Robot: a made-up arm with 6 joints. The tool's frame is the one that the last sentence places.
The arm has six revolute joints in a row. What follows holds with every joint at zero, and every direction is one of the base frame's. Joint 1 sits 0.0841 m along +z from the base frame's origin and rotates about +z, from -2.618 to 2.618 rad. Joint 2 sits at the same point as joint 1 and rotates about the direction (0.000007, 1, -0.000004), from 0 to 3.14 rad. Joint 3 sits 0.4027 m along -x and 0.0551 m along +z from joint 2 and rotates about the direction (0.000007, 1, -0.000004), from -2.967 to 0 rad. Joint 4 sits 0.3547 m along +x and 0.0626 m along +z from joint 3 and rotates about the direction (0.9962, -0.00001, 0.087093), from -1.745 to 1.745 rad. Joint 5 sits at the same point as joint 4 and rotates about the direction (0.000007, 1, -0.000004), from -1.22 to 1.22 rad. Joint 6 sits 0.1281 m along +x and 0.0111 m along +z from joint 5 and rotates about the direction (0.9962, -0.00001, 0.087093), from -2.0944 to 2.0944 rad. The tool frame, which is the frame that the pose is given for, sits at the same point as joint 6; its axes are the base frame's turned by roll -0.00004, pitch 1.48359 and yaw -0.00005 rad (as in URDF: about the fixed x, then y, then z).
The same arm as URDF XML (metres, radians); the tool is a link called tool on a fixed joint. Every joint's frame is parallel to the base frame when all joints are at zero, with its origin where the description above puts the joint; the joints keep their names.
<robot name="arm">
<joint name="joint 1" type="revolute"><parent link="base"/><child link="link1"/><origin xyz="0.0000 0.0000 0.0841"/><axis xyz="0 0 1"/><limit lower="-2.6180" upper="2.6180"/></joint>
<joint name="joint 2" type="revolute"><parent link="link1"/><child link="link2"/><origin xyz="0.0000 0.0000 0.0000"/><axis xyz="0 1 0"/><limit lower="0.0000" upper="3.1400"/></joint>
<joint name="joint 3" type="revolute"><parent link="link2"/><child link="link3"/><origin xyz="-0.4027 0.0000 0.0551"/><axis xyz="0 1 0"/><limit lower="-2.9670" upper="0.0000"/></joint>
<joint name="joint 4" type="revolute"><parent link="link3"/><child link="link4"/><origin xyz="0.3547 0.0000 0.0626"/><axis xyz="0.9962 0 0.0871"/><limit lower="-1.7450" upper="1.7450"/></joint>
<joint name="joint 5" type="revolute"><parent link="link4"/><child link="link5"/><origin xyz="0.0000 0.0000 0.0000"/><axis xyz="0 1 0"/><limit lower="-1.2200" upper="1.2200"/></joint>
<joint name="joint 6" type="revolute"><parent link="link5"/><child link="link6"/><origin xyz="0.1281 0.0000 0.0111"/><axis xyz="0.9962 0 0.0871"/><limit lower="-2.0944" upper="2.0944"/></joint>
<joint name="tool_joint" type="fixed"><parent link="link6"/><child link="tool"/><origin xyz="0.0000 0.0000 0.0000" rpy="0.0000 1.4836 -0.0001"/></joint>
<link name="base"/>
<link name="link1"/>
<link name="link2"/>
<link name="link3"/>
<link name="link4"/>
<link name="link5"/>
<link name="link6"/>
<link name="tool"/>
</robot>

